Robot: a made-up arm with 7 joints.
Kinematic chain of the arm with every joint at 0, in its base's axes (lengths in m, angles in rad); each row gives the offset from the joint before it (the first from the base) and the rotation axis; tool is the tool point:
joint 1: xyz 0 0 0.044 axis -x
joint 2: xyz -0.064 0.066 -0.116 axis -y
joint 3: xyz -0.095 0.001 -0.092 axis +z
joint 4: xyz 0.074 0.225 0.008 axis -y
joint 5: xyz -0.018 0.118 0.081 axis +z
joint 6: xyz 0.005 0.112 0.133 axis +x
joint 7: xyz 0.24 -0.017 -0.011 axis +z
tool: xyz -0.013 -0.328 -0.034
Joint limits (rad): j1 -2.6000..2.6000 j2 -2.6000..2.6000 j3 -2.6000..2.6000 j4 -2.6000..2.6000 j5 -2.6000..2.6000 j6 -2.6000..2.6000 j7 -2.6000..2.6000
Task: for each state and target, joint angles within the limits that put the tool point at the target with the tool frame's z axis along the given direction. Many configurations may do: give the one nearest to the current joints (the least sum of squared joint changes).
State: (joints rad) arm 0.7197 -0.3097 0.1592 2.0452 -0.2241 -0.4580 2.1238
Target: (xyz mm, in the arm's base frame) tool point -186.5 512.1 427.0 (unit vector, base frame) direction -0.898 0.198 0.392
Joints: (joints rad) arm 0.2143 -0.6785 0.3874 1.9184 -0.1527 -0.4921 2.0892
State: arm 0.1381 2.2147 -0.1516 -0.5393 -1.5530 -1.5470 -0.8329
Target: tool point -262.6 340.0 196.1 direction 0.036 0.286 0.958
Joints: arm 0.0411 1.7707 -0.3829 -0.9215 -0.8449 -1.0642 -1.2018
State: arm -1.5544 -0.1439 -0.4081 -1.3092 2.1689 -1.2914 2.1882
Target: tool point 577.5 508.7 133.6 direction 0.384 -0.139 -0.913
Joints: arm -1.1980 -0.8519 -0.8778 -2.0444 2.0021 -0.6816 2.2369
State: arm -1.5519 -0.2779 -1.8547 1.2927 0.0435 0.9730 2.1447
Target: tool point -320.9 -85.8 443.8 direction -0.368 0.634 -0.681
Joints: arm -1.1654 0.4186 -1.1352 1.5426 -0.6784 1.6413 2.0128
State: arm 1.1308 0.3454 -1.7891 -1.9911 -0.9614 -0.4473 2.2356
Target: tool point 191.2 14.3 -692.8 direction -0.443 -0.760 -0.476
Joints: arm 0.2019 0.1091 -1.9389 -2.4037 -0.6990 0.3191 2.2104
